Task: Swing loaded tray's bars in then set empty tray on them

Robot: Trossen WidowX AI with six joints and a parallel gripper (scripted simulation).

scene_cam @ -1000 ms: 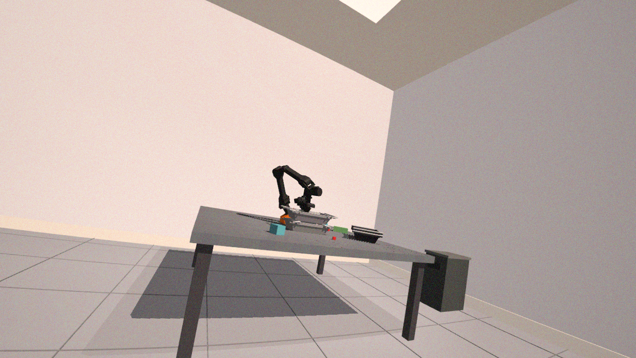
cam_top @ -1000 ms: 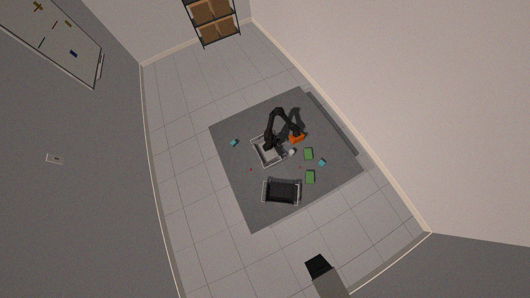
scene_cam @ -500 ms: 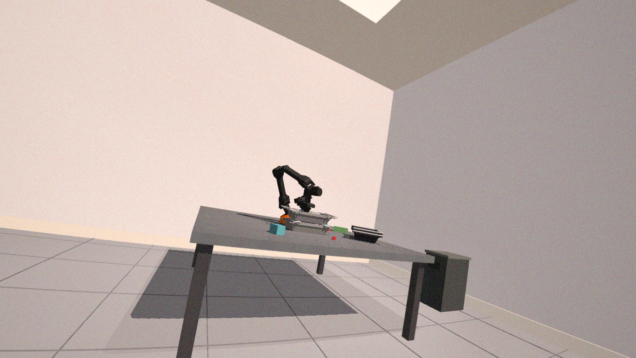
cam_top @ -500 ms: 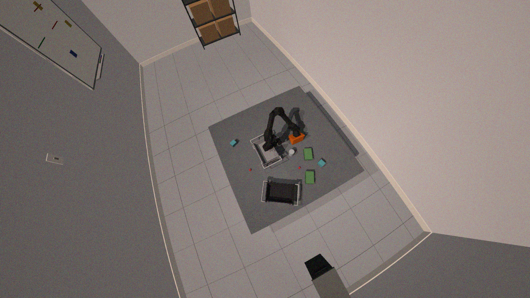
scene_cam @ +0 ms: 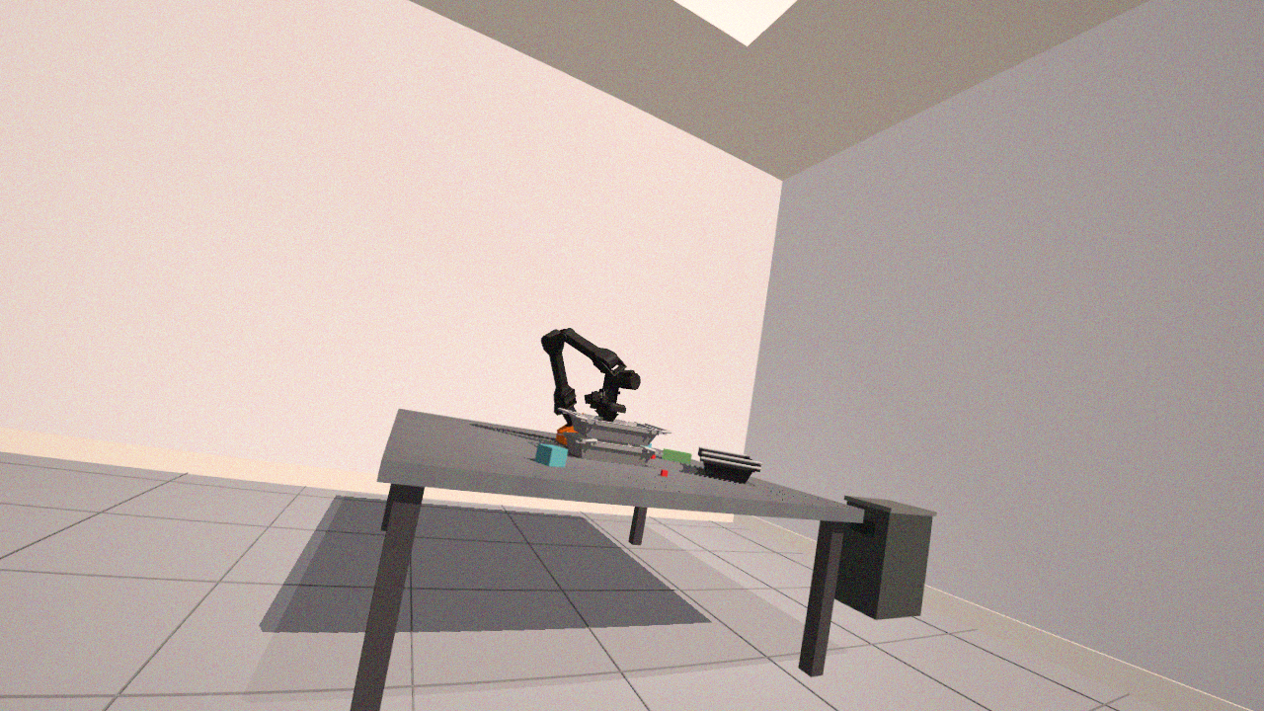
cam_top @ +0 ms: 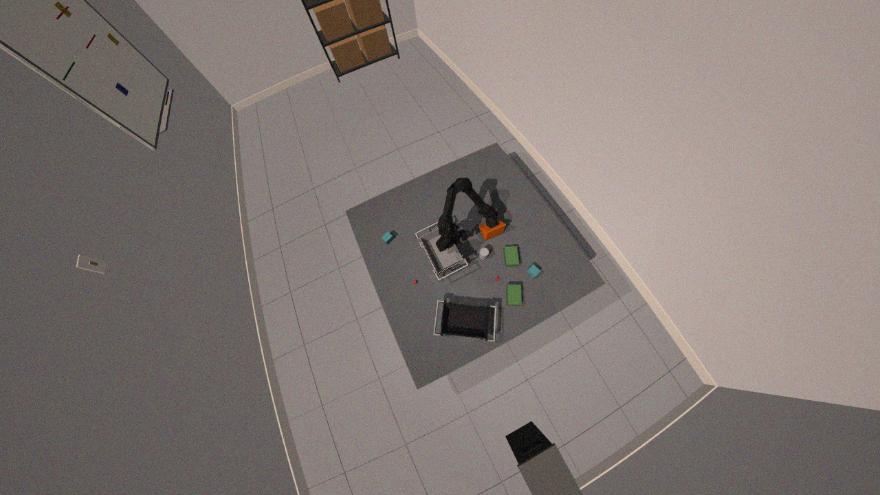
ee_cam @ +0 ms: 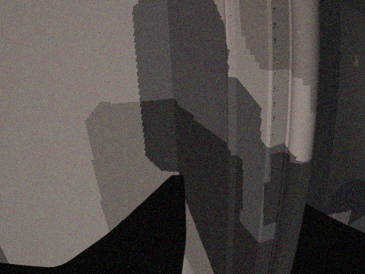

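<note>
Now: the grey tray 70 mm ahead of my gripper tip and 30 mm above it.
</note>
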